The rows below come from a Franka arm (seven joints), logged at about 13 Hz.
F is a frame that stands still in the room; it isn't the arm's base.
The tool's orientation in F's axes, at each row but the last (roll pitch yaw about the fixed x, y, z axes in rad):
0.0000 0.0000 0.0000
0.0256 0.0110 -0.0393
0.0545 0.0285 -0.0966
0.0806 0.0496 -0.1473
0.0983 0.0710 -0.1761
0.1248 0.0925 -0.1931
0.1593 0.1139 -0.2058
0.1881 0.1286 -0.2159
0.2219 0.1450 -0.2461
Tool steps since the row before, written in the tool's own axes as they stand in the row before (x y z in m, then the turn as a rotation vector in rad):
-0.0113 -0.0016 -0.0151 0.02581 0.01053 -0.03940
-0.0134 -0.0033 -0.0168 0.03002 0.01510 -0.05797
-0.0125 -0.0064 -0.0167 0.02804 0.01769 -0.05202
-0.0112 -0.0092 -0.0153 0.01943 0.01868 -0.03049
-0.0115 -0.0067 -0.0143 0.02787 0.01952 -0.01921
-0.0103 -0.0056 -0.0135 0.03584 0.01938 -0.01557
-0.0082 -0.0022 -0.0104 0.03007 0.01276 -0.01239
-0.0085 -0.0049 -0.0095 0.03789 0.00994 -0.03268
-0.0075 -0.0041 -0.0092 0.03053 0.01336 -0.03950
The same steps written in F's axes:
-0.0113 -0.0016 -0.0151 0.02581 0.01053 -0.03940
-0.0137 -0.0023 -0.0167 0.03001 0.01541 -0.05789
-0.0134 -0.0042 -0.0167 0.02843 0.01784 -0.05176
-0.0130 -0.0061 -0.0154 0.02087 0.01821 -0.02981
-0.0133 -0.0030 -0.0140 0.02990 0.01632 -0.01914
-0.0121 -0.0016 -0.0131 0.03790 0.01416 -0.01629
-0.0093 0.0014 -0.0096 0.03109 0.00839 -0.01356
-0.0102 -0.0009 -0.0091 0.03632 0.00829 -0.03485
-0.0091 0.0002 -0.0087 0.02960 0.01496 -0.03963

